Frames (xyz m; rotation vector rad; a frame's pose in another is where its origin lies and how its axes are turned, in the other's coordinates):
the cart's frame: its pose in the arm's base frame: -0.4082 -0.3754 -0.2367 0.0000 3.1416 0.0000
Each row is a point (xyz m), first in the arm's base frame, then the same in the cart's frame.
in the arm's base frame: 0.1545 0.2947 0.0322
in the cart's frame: -0.5627 0.6701 -0.2689
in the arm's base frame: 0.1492 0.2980 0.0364
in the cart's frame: -0.5574 0.6734 -0.2731
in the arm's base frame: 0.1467 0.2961 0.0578
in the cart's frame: -0.5549 0.6715 -0.2945
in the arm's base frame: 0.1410 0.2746 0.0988
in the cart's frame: -0.5492 0.6500 -0.3355
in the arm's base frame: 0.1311 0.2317 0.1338
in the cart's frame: -0.5393 0.6071 -0.3705
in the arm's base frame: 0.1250 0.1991 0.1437
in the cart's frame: -0.5332 0.5745 -0.3804
